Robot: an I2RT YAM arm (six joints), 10 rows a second.
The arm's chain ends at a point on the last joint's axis. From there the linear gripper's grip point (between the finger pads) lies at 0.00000 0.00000 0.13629 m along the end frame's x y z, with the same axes.
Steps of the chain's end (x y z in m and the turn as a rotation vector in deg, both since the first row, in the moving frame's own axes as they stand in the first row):
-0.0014 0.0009 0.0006 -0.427 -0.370 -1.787
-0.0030 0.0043 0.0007 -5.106 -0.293 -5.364
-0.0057 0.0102 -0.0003 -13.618 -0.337 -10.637
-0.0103 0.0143 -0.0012 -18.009 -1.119 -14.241
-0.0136 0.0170 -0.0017 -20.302 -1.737 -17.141
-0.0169 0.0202 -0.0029 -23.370 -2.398 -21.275
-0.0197 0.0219 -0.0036 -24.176 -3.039 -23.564
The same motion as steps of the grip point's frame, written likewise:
-0.0023 0.0019 0.0006 -0.427 -0.370 -1.787
-0.0031 0.0164 0.0002 -5.106 -0.293 -5.364
-0.0035 0.0422 -0.0041 -13.618 -0.337 -10.637
-0.0076 0.0563 -0.0079 -18.009 -1.119 -14.241
-0.0105 0.0642 -0.0102 -20.302 -1.737 -17.141
-0.0123 0.0740 -0.0141 -23.370 -2.398 -21.275
-0.0150 0.0776 -0.0156 -24.176 -3.039 -23.564

